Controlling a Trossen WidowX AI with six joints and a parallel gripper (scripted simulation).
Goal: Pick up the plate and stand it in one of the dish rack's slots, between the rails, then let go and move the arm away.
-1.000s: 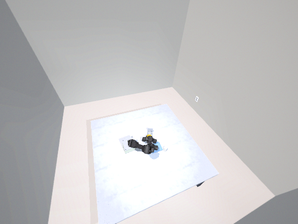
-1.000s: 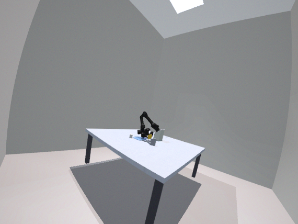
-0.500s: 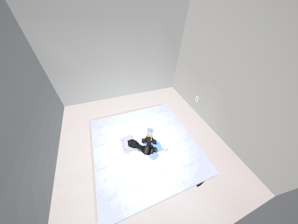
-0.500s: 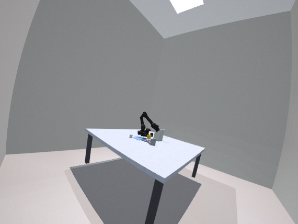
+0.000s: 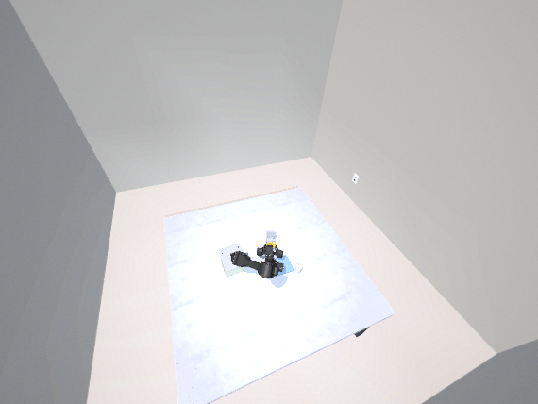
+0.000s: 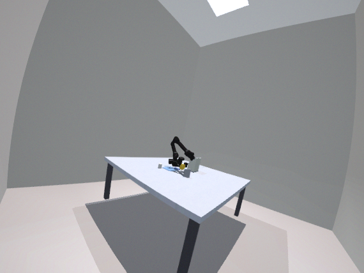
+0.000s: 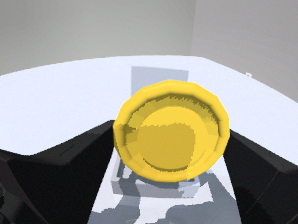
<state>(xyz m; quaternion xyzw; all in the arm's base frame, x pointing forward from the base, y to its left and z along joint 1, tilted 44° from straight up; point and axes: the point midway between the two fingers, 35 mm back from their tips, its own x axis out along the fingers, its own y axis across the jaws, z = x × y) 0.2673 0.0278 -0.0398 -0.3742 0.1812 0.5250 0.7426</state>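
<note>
My gripper tip is now 10 mm short of the grey dish rack, 50 mm to the right of it and 50 mm above it. The rest, counted from my gripper tip: yellow plate (10 mm to the right); then blue mat (30 mm ahead, 150 mm to the right, 70 mm below); then white cup (140 mm ahead, 220 mm to the right, 40 mm below).
</note>
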